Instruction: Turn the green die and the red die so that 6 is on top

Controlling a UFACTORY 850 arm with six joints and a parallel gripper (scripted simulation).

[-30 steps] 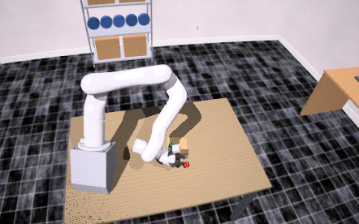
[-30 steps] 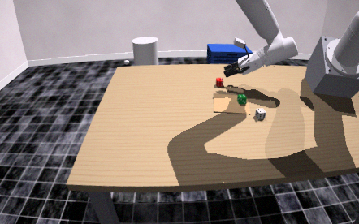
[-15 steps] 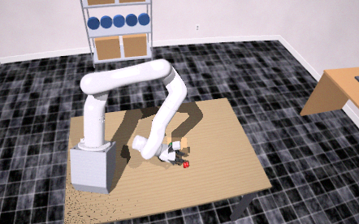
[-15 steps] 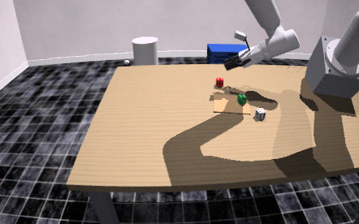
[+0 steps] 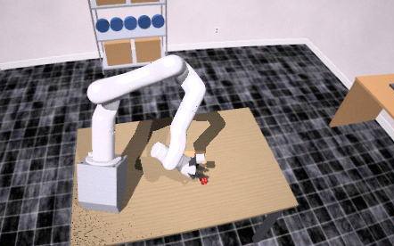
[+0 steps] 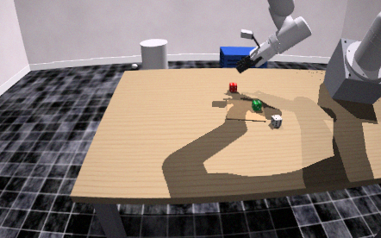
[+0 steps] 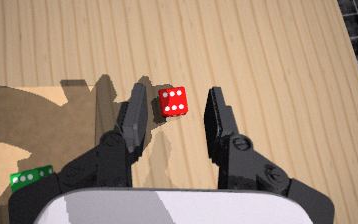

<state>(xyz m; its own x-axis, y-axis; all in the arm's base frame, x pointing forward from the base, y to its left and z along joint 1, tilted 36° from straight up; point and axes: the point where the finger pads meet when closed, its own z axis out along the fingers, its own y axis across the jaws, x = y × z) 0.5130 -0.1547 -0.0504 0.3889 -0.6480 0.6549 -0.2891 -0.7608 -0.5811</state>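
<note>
Now: hand 30 mm short of the red die, 10 mm to the left of it and 100 mm above it. From my hand the other things lie so: tan mat 20 mm ahead, 160 mm to the left, 110 mm below; green die 20 mm behind, 160 mm to the left, 100 mm below; white die 60 mm behind, 270 mm to the left, 100 mm below.
</note>
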